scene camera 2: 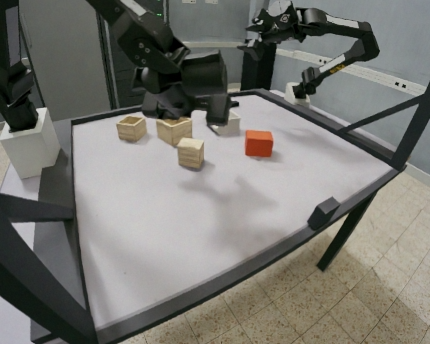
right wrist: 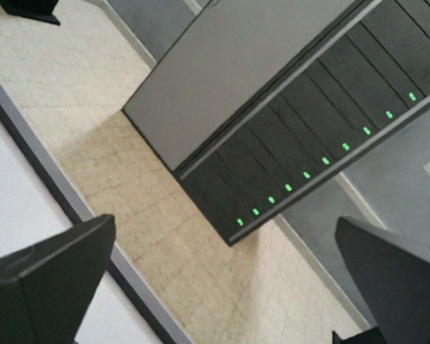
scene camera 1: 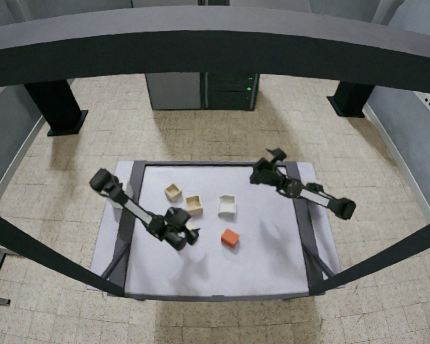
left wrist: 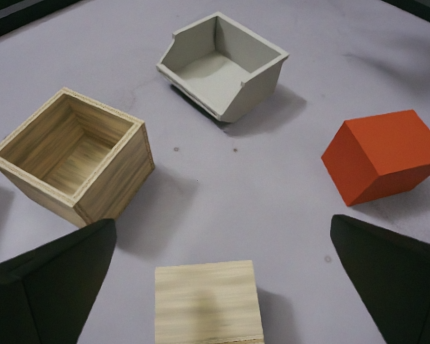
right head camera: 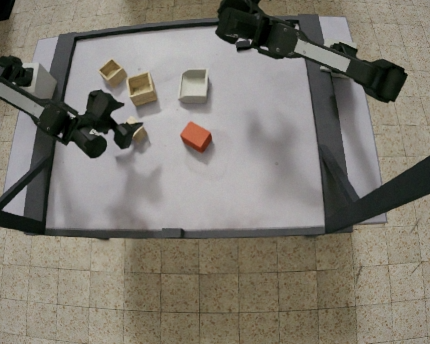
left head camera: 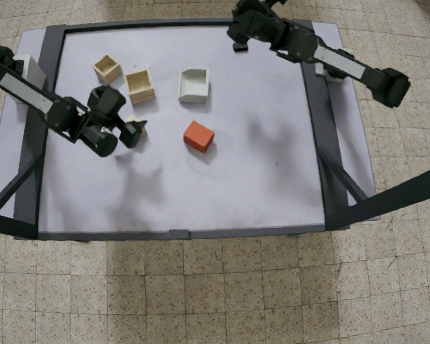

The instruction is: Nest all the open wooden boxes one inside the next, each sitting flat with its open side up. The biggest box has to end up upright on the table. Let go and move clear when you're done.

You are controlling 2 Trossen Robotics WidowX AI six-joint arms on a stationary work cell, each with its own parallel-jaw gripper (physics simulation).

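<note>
The largest-looking wooden box (left head camera: 143, 96) (right head camera: 144, 97) (scene camera 2: 174, 132) (left wrist: 120, 175) stands open side up. A smaller wooden box (left head camera: 111, 75) (right head camera: 116, 79) (scene camera 2: 131, 132) also stands open side up, to its left in the head views. A third, light wooden box (scene camera 2: 191, 152) (left wrist: 205, 295) sits on the table with a closed face up; its opening does not show. My left gripper (left wrist: 224, 227) is open and empty, above this box and partly covering it in the head views. My right gripper (right wrist: 227, 226) is open and empty, raised near the table's far edge.
A white bin (left head camera: 195, 98) (left wrist: 255, 90) stands right of the largest-looking box in the head views. A red block (left head camera: 199, 136) (scene camera 2: 258, 143) (left wrist: 380, 145) lies nearer the front. A small black object (left head camera: 240, 47) lies near the far edge. Dark frame rails border the table.
</note>
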